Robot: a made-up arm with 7 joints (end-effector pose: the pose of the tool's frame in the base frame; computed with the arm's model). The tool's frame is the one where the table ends. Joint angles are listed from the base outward.
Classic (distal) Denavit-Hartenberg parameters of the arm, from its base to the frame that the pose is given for. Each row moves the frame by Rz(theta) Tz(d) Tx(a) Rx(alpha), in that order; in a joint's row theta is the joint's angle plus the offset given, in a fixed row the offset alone. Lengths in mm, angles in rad.
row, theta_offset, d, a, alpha
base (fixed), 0, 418, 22, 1.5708
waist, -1.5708, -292, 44, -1.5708
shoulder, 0, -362, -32, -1.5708
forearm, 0, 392, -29, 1.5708
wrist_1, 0, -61, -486, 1.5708
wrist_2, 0, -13, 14, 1.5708
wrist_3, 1.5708, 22, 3, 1.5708
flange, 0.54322, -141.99, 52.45, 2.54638
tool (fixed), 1.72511, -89.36, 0, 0
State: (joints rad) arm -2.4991 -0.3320 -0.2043 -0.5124 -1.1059 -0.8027 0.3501
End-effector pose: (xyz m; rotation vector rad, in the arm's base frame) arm 0.6235 1.0898 0.5237 1.6369 -1.9620 0.9388
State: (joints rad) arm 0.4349 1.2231 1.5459 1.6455 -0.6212 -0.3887 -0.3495
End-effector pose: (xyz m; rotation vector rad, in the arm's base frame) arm -0.3067 0.1064 0.1013 -1.5757 -1.7665 -0.6546
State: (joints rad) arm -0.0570 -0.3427 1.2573 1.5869 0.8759 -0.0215 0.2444
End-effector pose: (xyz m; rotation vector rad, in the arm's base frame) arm -0.3531 0.3051 0.5989 1.1109 0.5079 -1.8744
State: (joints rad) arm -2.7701 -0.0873 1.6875 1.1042 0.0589 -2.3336 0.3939
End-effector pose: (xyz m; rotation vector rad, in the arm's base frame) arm 0.2154 0.3010 0.3679 0.8105 1.1174 2.7055
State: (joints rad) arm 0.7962 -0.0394 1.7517 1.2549 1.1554 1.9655 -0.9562
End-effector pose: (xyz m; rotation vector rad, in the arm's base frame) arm -0.0636 0.2884 0.3900 -0.6723 1.6285 -0.6749
